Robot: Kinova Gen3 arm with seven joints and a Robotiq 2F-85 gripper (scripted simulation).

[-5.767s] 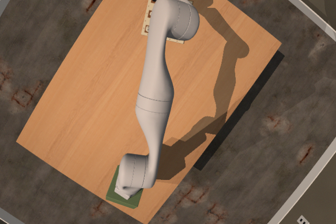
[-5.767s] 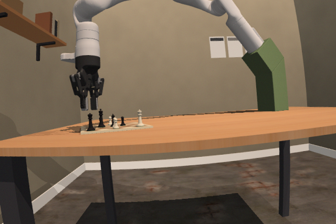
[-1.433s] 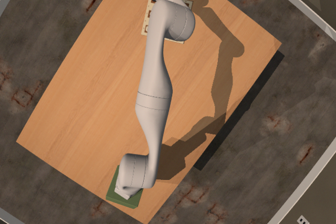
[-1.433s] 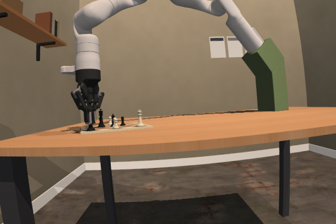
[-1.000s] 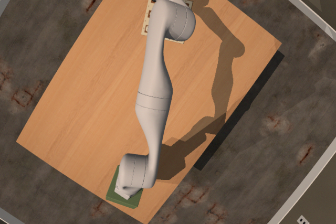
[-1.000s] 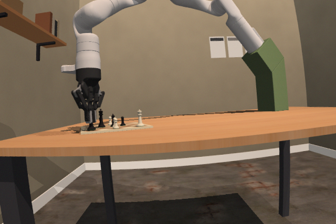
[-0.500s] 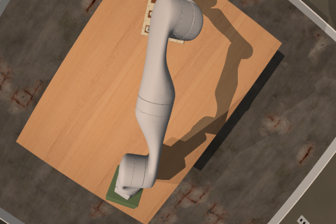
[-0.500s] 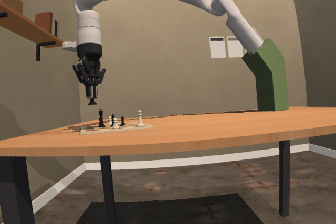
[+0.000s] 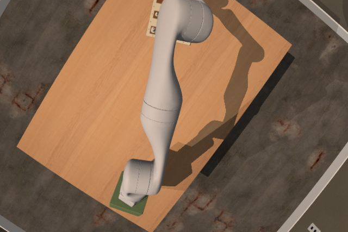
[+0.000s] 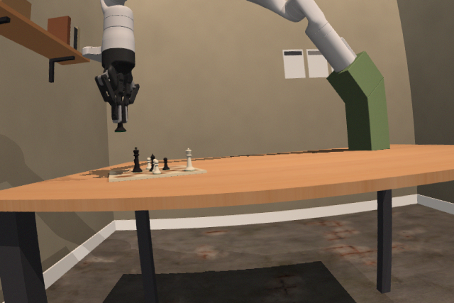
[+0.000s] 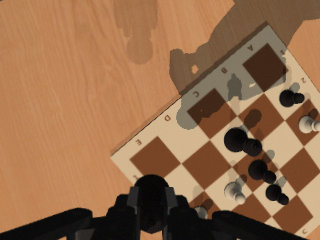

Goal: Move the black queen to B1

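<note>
My hand is 12 cm above the black bishop, 11 cm to the left of it and 4 cm past it. Round my hand: tall white piece: 14 cm behind, 11 cm below, 7 cm to the right; then black queen: 1 cm below; then chessboard: 14 cm below, 11 cm to the right, 3 cm behind.
</note>
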